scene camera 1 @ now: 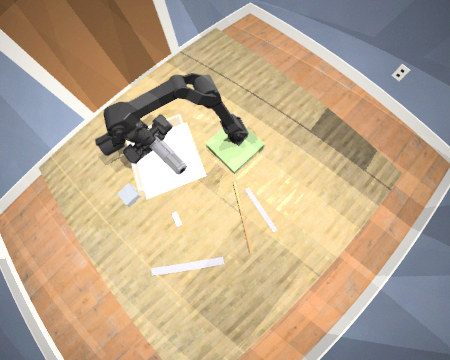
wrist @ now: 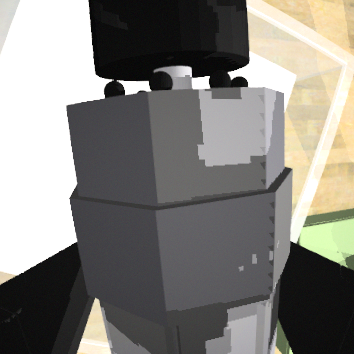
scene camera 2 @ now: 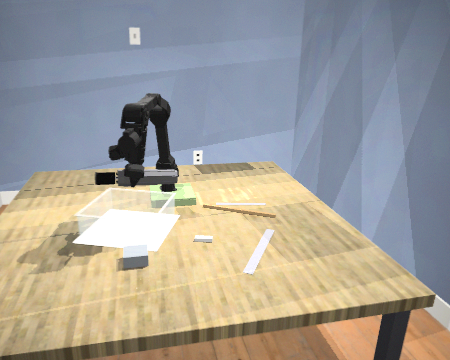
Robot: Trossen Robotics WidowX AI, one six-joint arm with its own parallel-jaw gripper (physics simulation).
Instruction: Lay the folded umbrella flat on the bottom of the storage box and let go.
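Frame: origin at the arm's base, x back, y right, z up, level; metres.
Seen in the pictures: gripper, fingertip midpoint: (scene camera 1: 157,144) (wrist: 179,243) (scene camera 2: 133,182); arm's base, origin of the base link: (scene camera 1: 237,136) (scene camera 2: 168,188).
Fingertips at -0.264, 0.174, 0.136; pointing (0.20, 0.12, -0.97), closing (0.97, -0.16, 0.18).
Observation:
Offsets run from my fingertips to a thing's top centre, as dx, dy, dz.
The folded umbrella {-0.003, -0.016, +0.049} (scene camera 1: 169,156) (scene camera 2: 156,177) (wrist: 215,250) is grey with a black end and is held roughly level. My gripper (scene camera 1: 148,140) (scene camera 2: 134,175) (wrist: 179,243) is shut on its grey middle part, with one dark finger on each side in the wrist view. The white storage box {-0.007, +0.019, -0.072} (scene camera 1: 192,160) (scene camera 2: 145,232) (wrist: 30,150) has clear walls. In scene camera 1 the umbrella and gripper overlap the box; in scene camera 2 they hang above its back rim. The arm hides part of the box and the umbrella's black end in scene camera 1.
A green slab (scene camera 1: 235,160) (scene camera 2: 182,200) (wrist: 330,237) lies beside the box, at the arm's base. A grey-blue block {-0.239, +0.029, -0.133} (scene camera 1: 129,195) (scene camera 2: 135,257) stands near the box. A small white piece {-0.174, -0.205, -0.157} (scene camera 1: 177,219) (scene camera 2: 203,239), a thin wooden stick {+0.012, -0.407, -0.157} (scene camera 1: 242,217) (scene camera 2: 240,211) and two pale strips {-0.289, -0.364, -0.167} (scene camera 1: 187,266) {+0.081, -0.445, -0.167} (scene camera 1: 261,210) lie on the table.

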